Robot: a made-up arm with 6 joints.
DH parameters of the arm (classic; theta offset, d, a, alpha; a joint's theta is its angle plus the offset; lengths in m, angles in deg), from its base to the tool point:
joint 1: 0 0.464 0 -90
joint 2: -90 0 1.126 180
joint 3: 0 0 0 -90
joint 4: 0 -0.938 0 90
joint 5: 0 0.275 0 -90
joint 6: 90 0 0 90
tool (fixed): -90 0 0 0
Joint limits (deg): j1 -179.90..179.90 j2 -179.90..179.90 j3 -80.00..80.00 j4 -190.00..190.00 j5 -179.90..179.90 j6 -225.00..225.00
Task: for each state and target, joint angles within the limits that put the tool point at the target. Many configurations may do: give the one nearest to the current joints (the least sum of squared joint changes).
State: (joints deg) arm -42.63 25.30 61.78 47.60 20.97 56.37
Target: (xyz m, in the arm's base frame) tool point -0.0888 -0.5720 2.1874
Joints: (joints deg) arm -74.33 -9.95 22.31 29.24 20.97 56.37
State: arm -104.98 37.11 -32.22 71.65 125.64 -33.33
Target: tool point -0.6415 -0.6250 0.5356
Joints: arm -127.73 29.36 -55.07 62.97 125.64 -33.33
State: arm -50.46 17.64 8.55 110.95 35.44 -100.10
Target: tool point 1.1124 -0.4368 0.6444
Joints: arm -28.17 32.34 -34.65 120.65 35.44 -100.10
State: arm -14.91 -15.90 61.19 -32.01 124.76 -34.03
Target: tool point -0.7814 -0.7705 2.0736
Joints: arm 31.66 -52.90 55.03 -26.68 124.76 -34.03
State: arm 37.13 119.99 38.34 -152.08 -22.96 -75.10
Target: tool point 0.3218 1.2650 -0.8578
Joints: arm 64.66 111.11 42.12 -155.66 -22.96 -75.10
